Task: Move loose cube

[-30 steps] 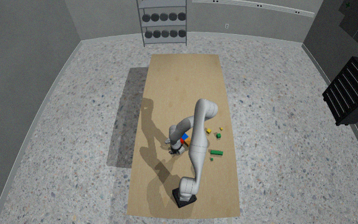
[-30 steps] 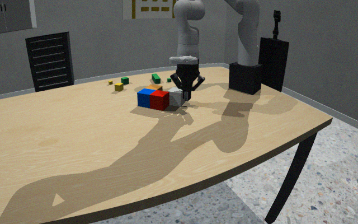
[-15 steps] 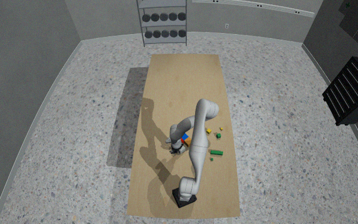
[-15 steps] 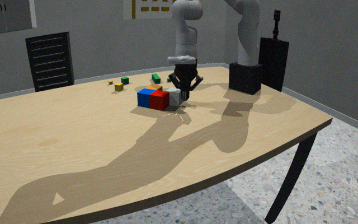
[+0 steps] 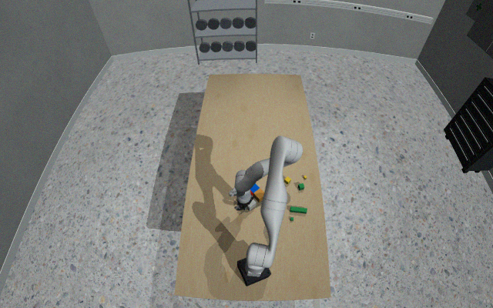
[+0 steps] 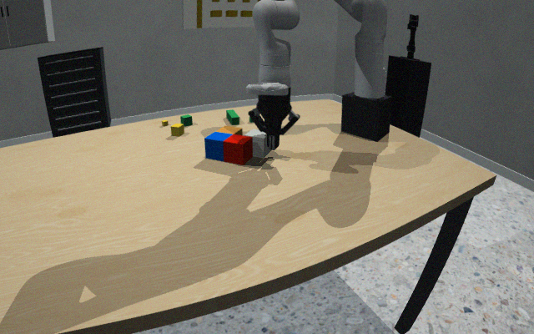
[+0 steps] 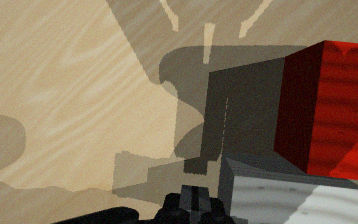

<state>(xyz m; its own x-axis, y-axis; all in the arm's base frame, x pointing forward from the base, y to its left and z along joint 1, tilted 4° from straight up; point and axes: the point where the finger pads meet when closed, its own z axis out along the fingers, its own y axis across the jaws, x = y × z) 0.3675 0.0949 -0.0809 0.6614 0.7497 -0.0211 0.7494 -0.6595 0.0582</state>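
Right now my hand is 9 cm short of the red cube and 1 cm above it. Also, from my hand: blue cube (13 cm ahead, 4 cm to the right, 1 cm below); long green block (2 cm ahead, 32 cm to the right, 2 cm below); white cube (3 cm ahead, 3 cm to the right, 1 cm below).
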